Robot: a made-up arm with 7 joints.
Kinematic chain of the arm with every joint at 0, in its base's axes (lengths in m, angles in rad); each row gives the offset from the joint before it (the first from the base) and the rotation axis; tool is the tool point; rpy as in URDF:
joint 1: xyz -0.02 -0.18 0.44 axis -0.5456 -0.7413 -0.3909
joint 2: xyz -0.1 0 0.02 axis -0.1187 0.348 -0.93
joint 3: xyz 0 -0.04 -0.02 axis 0.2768 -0.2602 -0.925
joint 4: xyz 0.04 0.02 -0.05 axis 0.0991 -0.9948 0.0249
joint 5: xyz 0.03 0 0.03 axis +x
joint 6: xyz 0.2 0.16 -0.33 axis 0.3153 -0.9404 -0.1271
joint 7: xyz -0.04 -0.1 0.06 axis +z
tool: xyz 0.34 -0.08 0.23 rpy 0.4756 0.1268 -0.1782
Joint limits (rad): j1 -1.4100..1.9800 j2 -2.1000..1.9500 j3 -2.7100..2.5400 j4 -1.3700..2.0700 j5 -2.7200..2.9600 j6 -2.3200..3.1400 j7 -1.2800..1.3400
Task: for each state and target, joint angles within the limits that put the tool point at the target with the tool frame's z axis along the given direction. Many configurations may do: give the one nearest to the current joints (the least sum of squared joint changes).
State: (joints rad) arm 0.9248 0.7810 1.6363 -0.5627 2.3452 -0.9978 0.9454
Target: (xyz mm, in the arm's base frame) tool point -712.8 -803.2 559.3 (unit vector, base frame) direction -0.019 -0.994 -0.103
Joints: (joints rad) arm 1.0872 0.3744 1.5752 -0.8274 2.5064 -1.2588 0.7184
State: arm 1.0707 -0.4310 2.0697 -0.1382 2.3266 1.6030 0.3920
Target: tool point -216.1 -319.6 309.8 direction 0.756 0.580 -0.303
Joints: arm 1.0904 -0.6690 2.0477 -0.2769 2.4840 1.2209 1.1551
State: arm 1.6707 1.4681 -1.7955 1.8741 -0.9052 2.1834 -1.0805
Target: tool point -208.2 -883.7 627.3 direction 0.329 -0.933 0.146
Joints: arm 1.4091 1.9206 -1.6720 1.6886 -0.8077 2.7161 -1.2800
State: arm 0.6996 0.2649 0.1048 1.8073 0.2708 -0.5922 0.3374
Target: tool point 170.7 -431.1 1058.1 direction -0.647 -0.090 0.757
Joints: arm 0.5403 0.6478 0.5690 0.9147 0.5838 -0.8544 0.4583
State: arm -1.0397 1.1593 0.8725 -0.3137 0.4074 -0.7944 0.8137
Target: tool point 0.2 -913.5 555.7 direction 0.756 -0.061 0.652
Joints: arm -1.2086 1.7923 1.2113 0.2468 0.0477 -0.2104 0.7134
